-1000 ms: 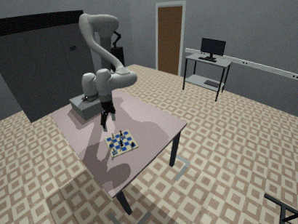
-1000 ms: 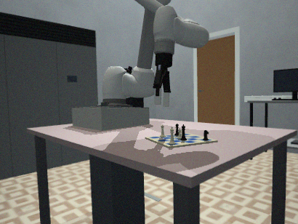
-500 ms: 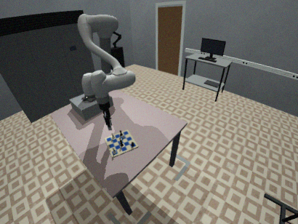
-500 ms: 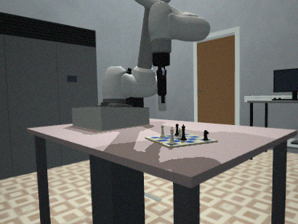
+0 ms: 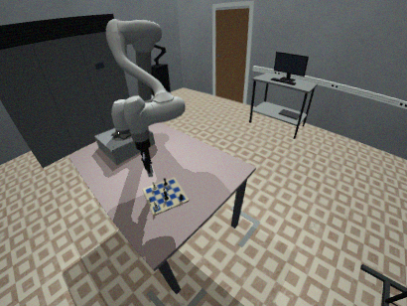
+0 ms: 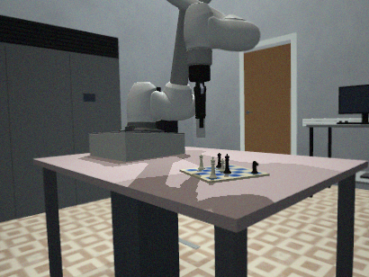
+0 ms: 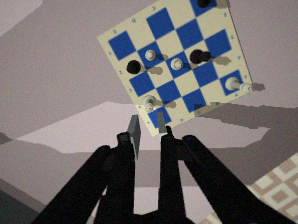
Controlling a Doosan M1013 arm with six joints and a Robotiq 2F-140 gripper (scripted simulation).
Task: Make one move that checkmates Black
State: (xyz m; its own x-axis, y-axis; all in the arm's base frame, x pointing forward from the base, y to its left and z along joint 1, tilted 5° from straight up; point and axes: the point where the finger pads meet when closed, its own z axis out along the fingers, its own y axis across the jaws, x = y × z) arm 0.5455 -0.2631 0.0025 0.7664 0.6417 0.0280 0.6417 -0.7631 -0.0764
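My gripper is now 12 cm above the white chess piece. Round my hand: tall white piece (11 cm to the right, 11 cm below, 11 cm ahead); then blue-and-cream chessboard (15 cm below, 9 cm ahead, 1 cm to the right); then white pawn (13 cm below, 7 cm ahead, 4 cm to the left).
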